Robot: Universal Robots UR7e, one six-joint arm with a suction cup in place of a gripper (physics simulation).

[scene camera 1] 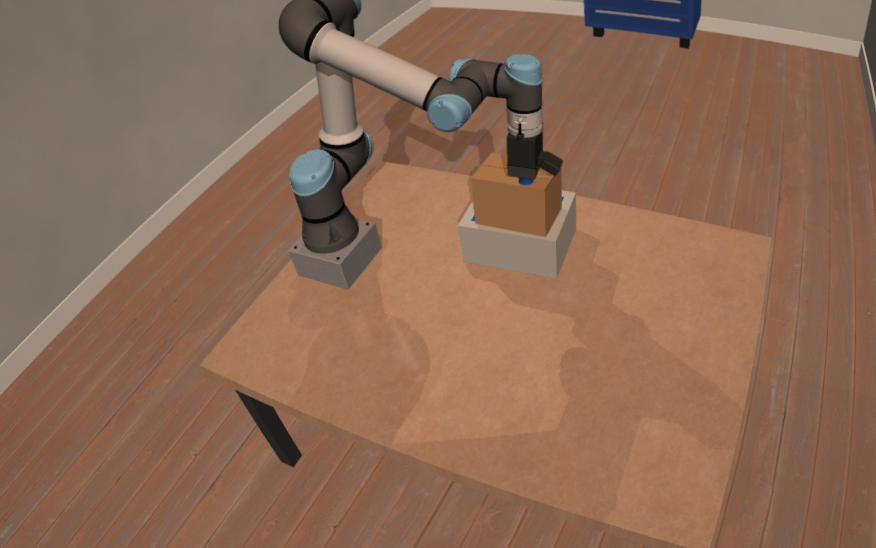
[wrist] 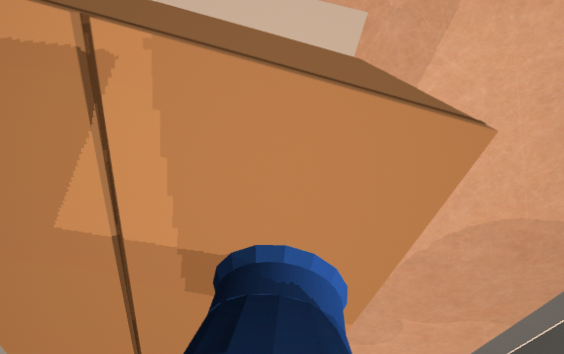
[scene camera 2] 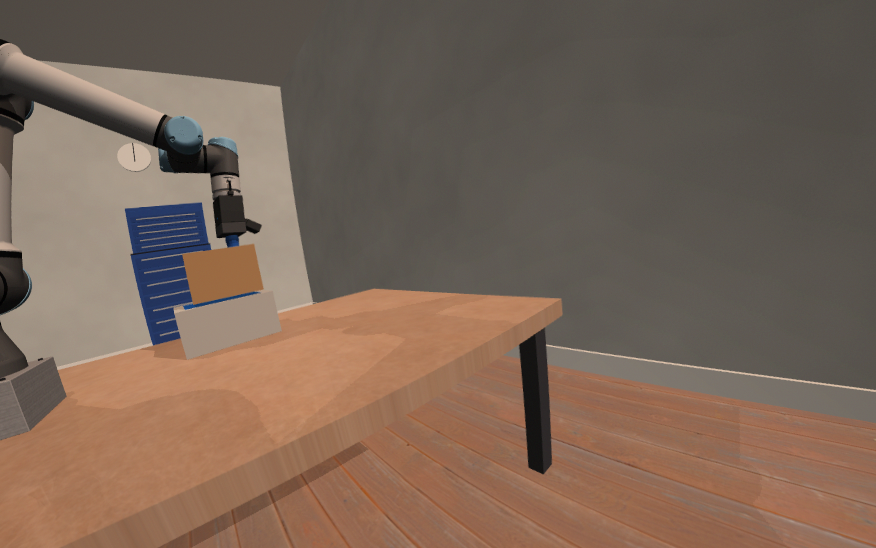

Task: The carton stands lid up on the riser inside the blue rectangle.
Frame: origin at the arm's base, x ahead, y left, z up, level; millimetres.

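Seen in the pictures: hand, tool point: (scene camera 1: 525, 185) (wrist: 274, 258) (scene camera 2: 233, 252); arm's base, link origin: (scene camera 1: 331, 234).
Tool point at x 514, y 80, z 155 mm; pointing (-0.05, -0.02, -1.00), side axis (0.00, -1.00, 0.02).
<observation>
Offsets run from my tool point to a thing's top centre. Level surfaces: height alone.
The brown carton {dx -32, dy +40, dz +14 mm} (scene camera 1: 510, 206) (scene camera 2: 222, 274) (wrist: 300, 150) is upright and level on the pale grey riser {dx -44, dy +69, dz -125 mm} (scene camera 1: 507, 250) (scene camera 2: 229, 326) (wrist: 310, 15). Its top face, with a dark seam across it, is up. In scene camera 2 its underside is at the riser's top; a very small gap cannot be ruled out. Slivers of the blue rectangle {dx -44, dy +69, dz -125 mm} (scene camera 1: 562, 199) (scene camera 2: 219, 301) show beside its base; the rest is hidden under it. My gripper, a blue suction cup (scene camera 1: 525, 181) (scene camera 2: 232, 241) (wrist: 280, 275), is pressed on the carton's top, off to one side of the seam, and holds it.
The riser stands on the brown table {dz -245 mm} (scene camera 1: 478, 361) (scene camera 2: 335, 374). The arm's metal base block (scene camera 1: 323, 266) (scene camera 2: 38, 394) is to the left of the riser. A blue drawer cabinet (scene camera 1: 639, 16) (scene camera 2: 145, 277) stands on the floor beyond the table.
</observation>
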